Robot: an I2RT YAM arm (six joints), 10 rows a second.
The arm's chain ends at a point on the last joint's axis. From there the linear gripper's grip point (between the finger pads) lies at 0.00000 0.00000 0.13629 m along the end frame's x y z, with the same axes.
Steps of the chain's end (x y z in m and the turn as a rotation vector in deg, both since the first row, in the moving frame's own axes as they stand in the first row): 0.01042, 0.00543, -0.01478, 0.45, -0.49, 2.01; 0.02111, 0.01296, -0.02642, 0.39, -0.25, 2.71; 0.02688, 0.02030, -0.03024, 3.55, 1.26, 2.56; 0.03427, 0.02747, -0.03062, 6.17, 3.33, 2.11; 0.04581, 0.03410, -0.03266, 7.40, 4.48, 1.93
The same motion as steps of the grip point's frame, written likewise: 0.00927, 0.00434, -0.01479, 0.45, -0.49, 2.01; 0.02054, 0.01202, -0.02642, 0.39, -0.25, 2.71; 0.03006, 0.01193, -0.03053, 3.55, 1.26, 2.56; 0.04244, 0.01298, -0.03164, 6.17, 3.33, 2.11; 0.05672, 0.01675, -0.03421, 7.40, 4.48, 1.93
